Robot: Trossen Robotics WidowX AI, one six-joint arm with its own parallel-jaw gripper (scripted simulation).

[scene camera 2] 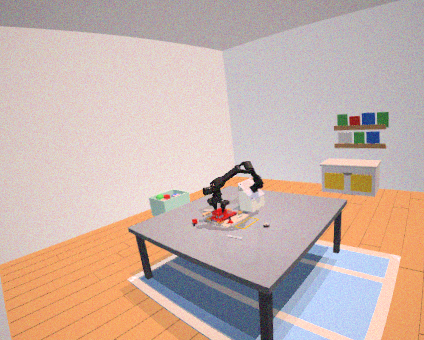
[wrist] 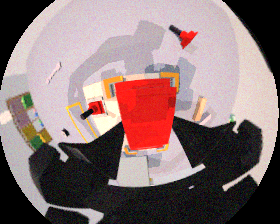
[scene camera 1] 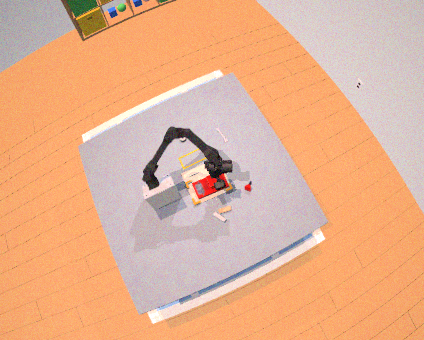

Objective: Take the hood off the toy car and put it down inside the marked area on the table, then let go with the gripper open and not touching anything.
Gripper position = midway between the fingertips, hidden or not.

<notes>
The gripper (wrist: 147,120) holds a red hood (wrist: 146,113).
</notes>
